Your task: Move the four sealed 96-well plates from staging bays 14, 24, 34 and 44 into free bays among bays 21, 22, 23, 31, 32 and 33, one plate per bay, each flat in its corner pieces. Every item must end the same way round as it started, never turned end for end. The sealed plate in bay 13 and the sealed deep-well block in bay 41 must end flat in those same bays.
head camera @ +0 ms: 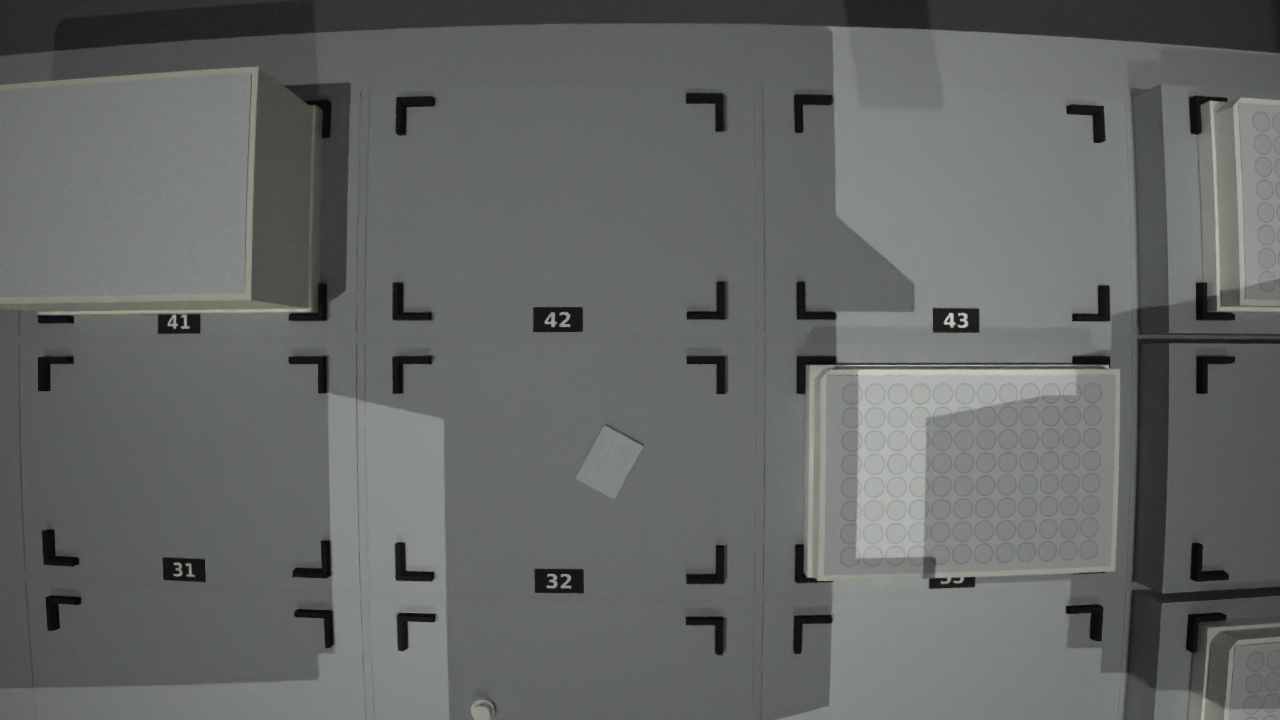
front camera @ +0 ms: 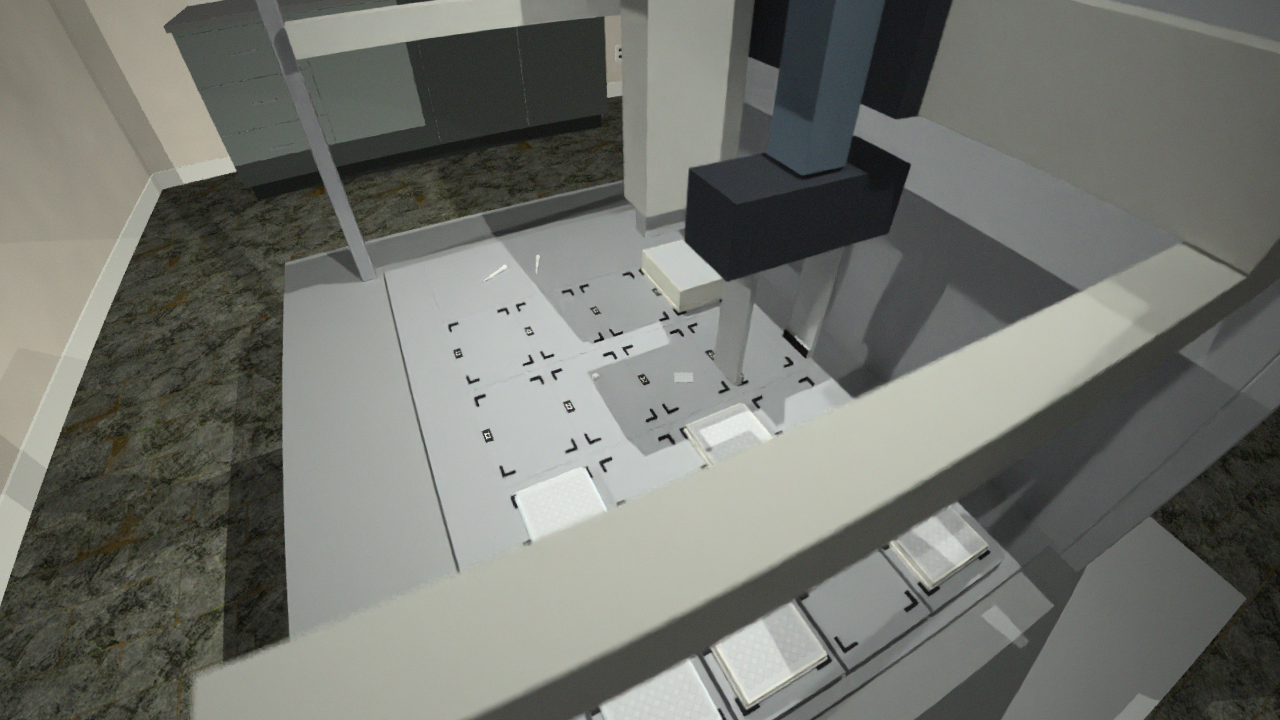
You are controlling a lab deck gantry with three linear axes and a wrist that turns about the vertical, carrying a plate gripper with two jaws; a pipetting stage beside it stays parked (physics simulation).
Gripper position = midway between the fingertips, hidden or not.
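Note:
The robot's scene includes a deep-well block, visible in the head camera view [head camera: 194, 192] and in the front camera view [front camera: 685, 280]. A small flat card [head camera: 613, 455] is there as well, and the gripper [front camera: 763, 358] can be seen too.

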